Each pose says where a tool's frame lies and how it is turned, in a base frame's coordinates. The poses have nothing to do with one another.
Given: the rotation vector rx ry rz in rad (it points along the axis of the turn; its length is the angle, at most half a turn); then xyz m.
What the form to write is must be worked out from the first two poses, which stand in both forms.
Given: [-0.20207 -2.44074 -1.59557 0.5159 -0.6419 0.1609]
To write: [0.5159 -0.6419 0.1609 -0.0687 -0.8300 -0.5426 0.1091]
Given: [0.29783 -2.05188 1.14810 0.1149 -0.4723 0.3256]
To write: [0.1149 -0.4723 0.3256 0.1164 -0.8021 0.4488 0.3763]
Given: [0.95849 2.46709 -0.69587 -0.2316 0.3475 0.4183]
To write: [-0.2316 0.3475 0.4183 0.3431 0.8831 -0.2491 0.2011]
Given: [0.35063 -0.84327 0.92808 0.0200 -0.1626 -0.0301]
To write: [0.0200 -0.1626 -0.0301 0.1632 -0.3925 0.4319 0.7955]
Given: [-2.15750 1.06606 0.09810 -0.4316 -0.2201 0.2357]
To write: [-0.4316 -0.2201 0.2357 -0.8363 0.4132 0.0380 0.3584]
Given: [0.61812 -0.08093 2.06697 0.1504 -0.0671 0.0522]
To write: [0.1504 -0.0671 0.0522 0.2524 -0.0331 0.8441 0.4718]
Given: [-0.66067 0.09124 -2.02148 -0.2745 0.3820 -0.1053]
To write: [-0.2745 0.3820 -0.1053 -0.2714 0.0375 -0.8304 0.4851]
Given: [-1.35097 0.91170 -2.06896 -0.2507 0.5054 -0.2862]
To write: [-0.2507 0.5054 -0.2862 -0.4965 0.3351 -0.7604 0.2512]
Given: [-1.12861 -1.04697 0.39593 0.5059 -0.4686 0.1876]
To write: [0.5059 -0.4686 0.1876 -0.5067 -0.4701 0.1778 0.7004]
